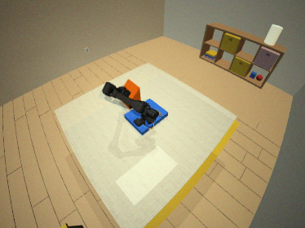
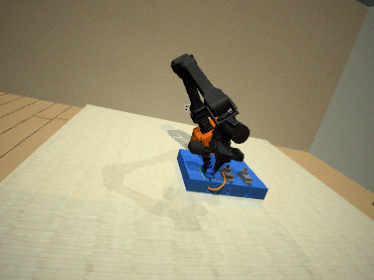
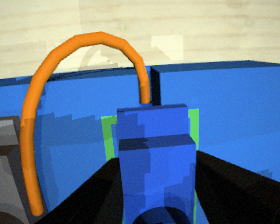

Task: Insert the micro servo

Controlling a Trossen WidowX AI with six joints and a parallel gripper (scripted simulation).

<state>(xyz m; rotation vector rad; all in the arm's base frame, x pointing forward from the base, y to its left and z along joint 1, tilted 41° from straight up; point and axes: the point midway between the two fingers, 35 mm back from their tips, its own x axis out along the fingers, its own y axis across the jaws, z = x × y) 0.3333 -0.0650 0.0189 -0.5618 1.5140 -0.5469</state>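
My gripper tip is 13 cm past the blue deck, 7 cm to the right of it and 3 cm above it.
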